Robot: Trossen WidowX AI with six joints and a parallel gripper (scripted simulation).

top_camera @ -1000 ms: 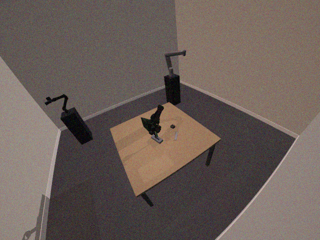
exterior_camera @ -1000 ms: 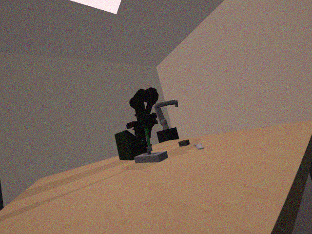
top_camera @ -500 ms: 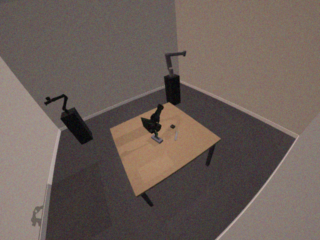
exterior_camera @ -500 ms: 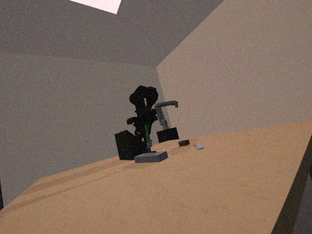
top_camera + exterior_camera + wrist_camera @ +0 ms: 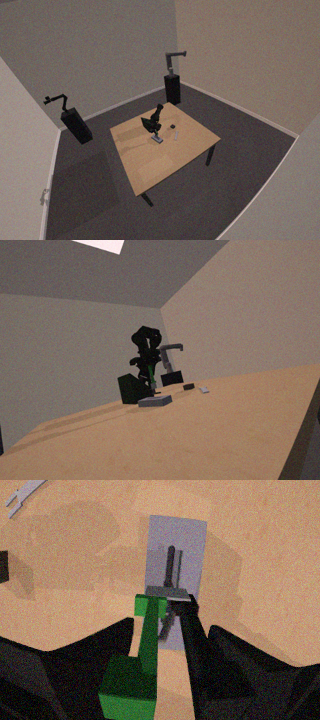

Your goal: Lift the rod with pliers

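Now: gripper tip 9 cm above the dark rod. Also, from my gripper tip: grey channel block 13 cm below, 1 cm to the right; then grey piece 28 cm to the left, 14 cm below, 10 cm ahead; then dark handle 1 cm to the right.
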